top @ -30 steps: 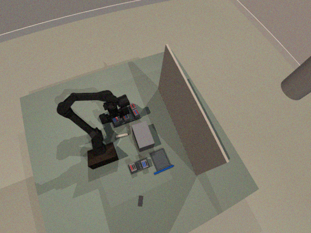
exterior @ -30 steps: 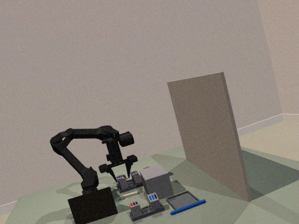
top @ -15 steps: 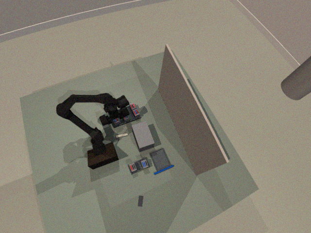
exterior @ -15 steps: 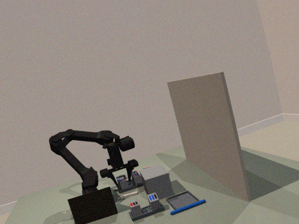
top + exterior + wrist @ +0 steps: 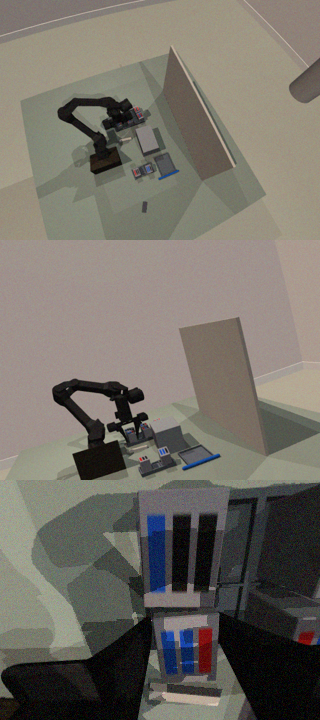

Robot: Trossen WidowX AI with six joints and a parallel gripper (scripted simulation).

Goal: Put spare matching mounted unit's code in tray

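My gripper tip is 330 mm to the left of the tray, 220 mm short of it and 10 mm above it. From my gripper tip the other things lie so: mounted unit 160 mm to the right, 150 mm ahead, 30 mm above; rack 330 mm to the right, 70 mm ahead, 10 mm below; spare 20 mm above.
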